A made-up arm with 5 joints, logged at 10 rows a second.
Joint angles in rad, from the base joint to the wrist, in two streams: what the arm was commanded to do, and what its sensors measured. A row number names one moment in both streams.
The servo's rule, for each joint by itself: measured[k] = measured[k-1] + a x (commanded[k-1-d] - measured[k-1]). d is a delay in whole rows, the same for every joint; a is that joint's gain. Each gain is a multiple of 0.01, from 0.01 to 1. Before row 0 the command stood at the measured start. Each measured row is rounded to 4 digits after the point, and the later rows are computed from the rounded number. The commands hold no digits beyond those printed.
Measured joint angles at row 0: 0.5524, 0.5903, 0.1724, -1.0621, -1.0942
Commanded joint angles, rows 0 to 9: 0.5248, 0.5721, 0.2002, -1.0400, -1.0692; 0.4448, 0.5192, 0.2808, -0.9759, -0.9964; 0.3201, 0.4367, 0.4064, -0.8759, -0.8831; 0.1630, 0.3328, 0.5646, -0.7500, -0.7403; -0.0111, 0.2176, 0.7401, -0.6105, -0.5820; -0.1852, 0.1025, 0.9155, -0.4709, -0.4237; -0.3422, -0.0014, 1.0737, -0.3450, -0.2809; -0.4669, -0.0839, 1.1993, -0.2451, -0.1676; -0.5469, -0.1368, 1.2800, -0.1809, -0.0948; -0.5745, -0.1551, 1.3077, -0.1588, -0.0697
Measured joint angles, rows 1 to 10: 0.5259, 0.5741, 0.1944, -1.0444, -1.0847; 0.4480, 0.5252, 0.2627, -0.9896, -1.0511; 0.3252, 0.4464, 0.3762, -0.8986, -0.9873; 0.1695, 0.3453, 0.5250, -0.7797, -0.8934; -0.0039, 0.2316, 0.6949, -0.6443, -0.7751; -0.1779, 0.1167, 0.8692, -0.5056, -0.6416; -0.3356, 0.0116, 1.0308, -0.3771, -0.5045; -0.4616, -0.0734, 1.1639, -0.2715, -0.3765; -0.5435, -0.1298, 1.2556, -0.1990, -0.2695; -0.5733, -0.1523, 1.2968, -0.1668, -0.1936
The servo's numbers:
d 0
a 0.96 0.89 0.79 0.80 0.38

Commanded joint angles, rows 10 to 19: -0.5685, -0.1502, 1.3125, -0.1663, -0.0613; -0.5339, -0.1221, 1.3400, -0.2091, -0.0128; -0.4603, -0.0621, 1.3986, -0.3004, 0.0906; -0.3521, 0.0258, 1.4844, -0.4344, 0.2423; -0.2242, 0.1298, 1.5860, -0.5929, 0.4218; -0.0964, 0.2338, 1.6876, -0.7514, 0.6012; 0.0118, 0.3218, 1.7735, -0.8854, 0.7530; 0.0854, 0.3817, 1.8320, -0.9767, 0.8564; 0.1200, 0.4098, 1.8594, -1.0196, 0.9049; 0.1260, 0.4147, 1.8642, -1.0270, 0.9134
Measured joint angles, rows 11 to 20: -0.5687, -0.1504, 1.3092, -0.1664, -0.1433; -0.5353, -0.1252, 1.3335, -0.2006, -0.0937; -0.4633, -0.0690, 1.3849, -0.2804, -0.0237; -0.3565, 0.0154, 1.4635, -0.4036, 0.0774; -0.2295, 0.1172, 1.5603, -0.5550, 0.2083; -0.1017, 0.2210, 1.6609, -0.7121, 0.3576; 0.0073, 0.3107, 1.7499, -0.8507, 0.5079; 0.0823, 0.3739, 1.8148, -0.9515, 0.6403; 0.1185, 0.4059, 1.8500, -1.0060, 0.7408; 0.1257, 0.4137, 1.8612, -1.0228, 0.8064
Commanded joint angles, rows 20 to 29: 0.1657, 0.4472, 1.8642, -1.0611, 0.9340; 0.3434, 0.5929, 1.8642, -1.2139, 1.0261; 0.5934, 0.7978, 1.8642, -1.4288, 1.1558; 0.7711, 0.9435, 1.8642, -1.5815, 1.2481; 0.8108, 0.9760, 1.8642, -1.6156, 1.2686; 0.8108, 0.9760, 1.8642, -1.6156, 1.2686; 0.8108, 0.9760, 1.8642, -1.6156, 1.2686; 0.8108, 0.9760, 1.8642, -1.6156, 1.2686; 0.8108, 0.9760, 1.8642, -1.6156, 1.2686; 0.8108, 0.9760, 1.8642, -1.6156, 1.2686
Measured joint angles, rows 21 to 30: 0.1641, 0.4435, 1.8636, -1.0534, 0.8549; 0.3362, 0.5765, 1.8641, -1.1818, 0.9200; 0.5831, 0.7735, 1.8642, -1.3794, 1.0096; 0.7636, 0.9248, 1.8642, -1.5411, 1.1002; 0.8089, 0.9704, 1.8642, -1.6007, 1.1642; 0.8107, 0.9754, 1.8642, -1.6126, 1.2039; 0.8108, 0.9759, 1.8642, -1.6150, 1.2285; 0.8108, 0.9760, 1.8642, -1.6155, 1.2437; 0.8108, 0.9760, 1.8642, -1.6156, 1.2532; 0.8108, 0.9760, 1.8642, -1.6156, 1.2591
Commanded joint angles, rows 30 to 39: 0.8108, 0.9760, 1.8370, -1.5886, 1.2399; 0.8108, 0.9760, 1.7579, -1.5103, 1.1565; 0.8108, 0.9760, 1.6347, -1.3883, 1.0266; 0.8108, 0.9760, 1.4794, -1.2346, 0.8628; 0.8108, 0.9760, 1.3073, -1.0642, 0.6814; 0.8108, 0.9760, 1.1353, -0.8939, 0.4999; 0.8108, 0.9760, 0.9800, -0.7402, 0.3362; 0.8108, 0.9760, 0.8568, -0.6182, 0.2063; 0.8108, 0.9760, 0.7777, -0.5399, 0.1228; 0.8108, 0.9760, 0.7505, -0.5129, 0.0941
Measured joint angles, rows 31 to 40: 0.8108, 0.9760, 1.8427, -1.5940, 1.2518; 0.8108, 0.9760, 1.7757, -1.5270, 1.2156; 0.8108, 0.9760, 1.6643, -1.4160, 1.1438; 0.8108, 0.9760, 1.5182, -1.2709, 1.0370; 0.8108, 0.9760, 1.3516, -1.1055, 0.9019; 0.8108, 0.9760, 1.1807, -0.9362, 0.7491; 0.8108, 0.9760, 1.0221, -0.7794, 0.5922; 0.8108, 0.9760, 0.8915, -0.6504, 0.4456; 0.8108, 0.9760, 0.8016, -0.5620, 0.3229; 0.8108, 0.9760, 0.7612, -0.5227, 0.2360
